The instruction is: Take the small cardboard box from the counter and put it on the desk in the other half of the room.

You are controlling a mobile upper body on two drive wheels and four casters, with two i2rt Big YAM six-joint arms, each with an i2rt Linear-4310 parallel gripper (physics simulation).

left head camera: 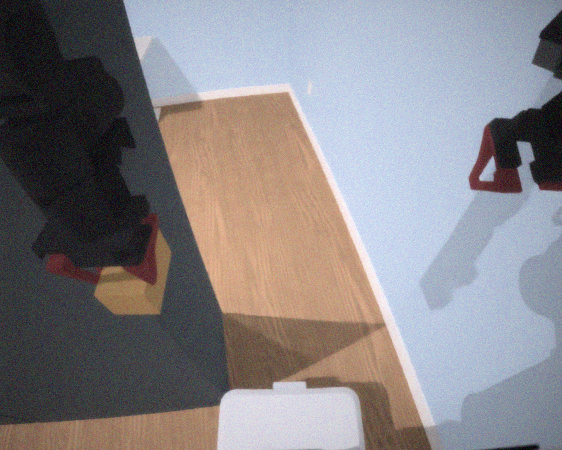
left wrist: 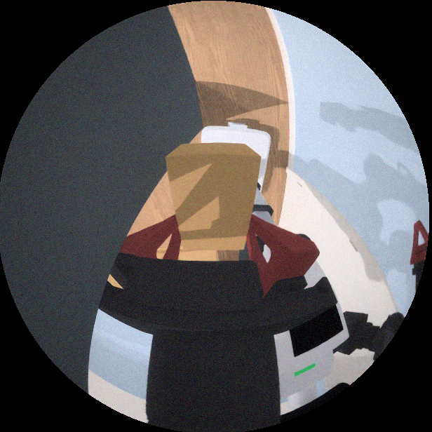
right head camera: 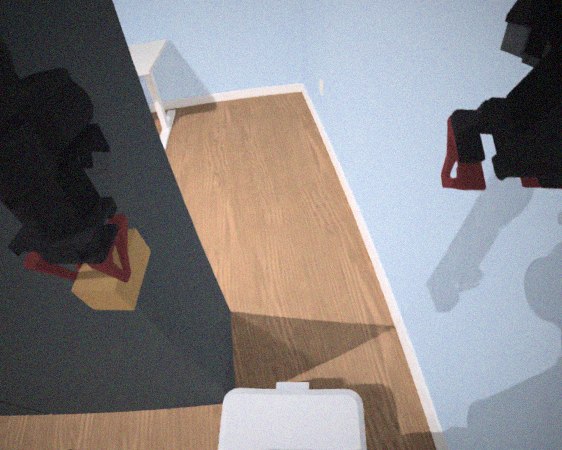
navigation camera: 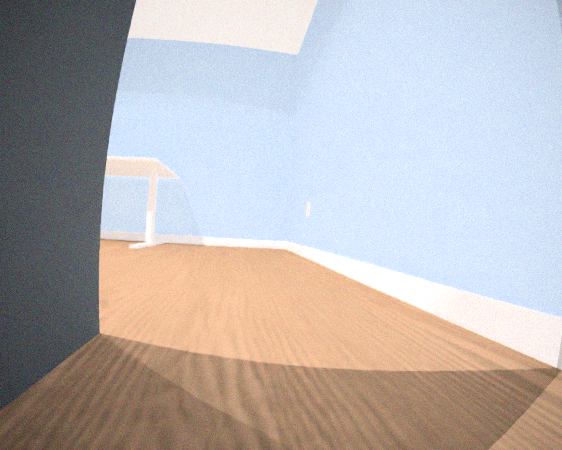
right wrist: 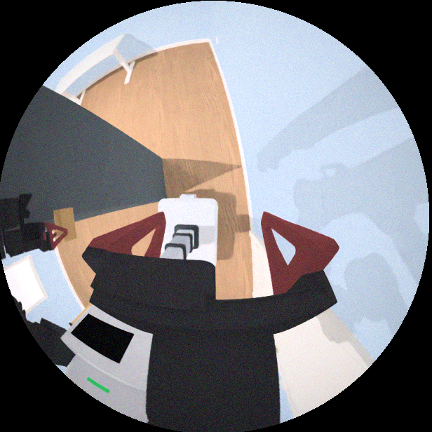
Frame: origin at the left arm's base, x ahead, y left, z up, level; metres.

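Seen in the pictures: left gripper, fingertip midpoint: (left head camera: 130, 281) (right head camera: 106, 278); right gripper, fingertip midpoint: (left head camera: 506, 184) (right head camera: 483, 181).
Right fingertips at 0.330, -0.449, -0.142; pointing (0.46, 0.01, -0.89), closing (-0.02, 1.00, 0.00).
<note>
A point is followed by its place in that frame, as x, y, z.
The small tan cardboard box (left head camera: 135, 299) @[0.240, -0.031, -0.227] (right head camera: 112, 295) @[0.240, -0.037, -0.227] (left wrist: 215, 195) (right wrist: 65, 224) is held in the air in front of the dark partition. My left gripper (left head camera: 122, 277) @[0.266, -0.015, -0.234] (right head camera: 102, 274) @[0.266, -0.015, -0.234] (left wrist: 213, 217) is shut on the box, with one red finger on each side of it. My right gripper (left wrist: 419, 245) (right wrist: 213, 216) is open, with its red fingers wide apart and no object between them. The white desk (right head camera: 150, 59) @[2.410, 0.857, -0.690] (right wrist: 92, 66) (navigation camera: 135, 167) @[2.399, 1.097, -0.715] stands far off beyond the partition, partly hidden by it. The counter does not show in these views.
A tall dark grey partition (left head camera: 195, 370) @[0.302, 0.043, -0.791] (right head camera: 200, 370) @[0.304, 0.034, -0.827] (left wrist: 90, 150) (right wrist: 110, 165) (navigation camera: 50, 175) @[0.612, 0.083, -1.136] stands close at the left. A light blue wall (left head camera: 400, 150) @[1.072, -0.680, -0.638] (right head camera: 400, 150) @[1.114, -0.672, -0.678] (navigation camera: 425, 150) @[1.066, -0.680, -0.912] with a white baseboard runs along the right. The wooden floor (left head camera: 260, 200) @[1.557, -0.071, -1.409] (navigation camera: 250, 300) @[1.078, -0.151, -1.410] passes between them.
</note>
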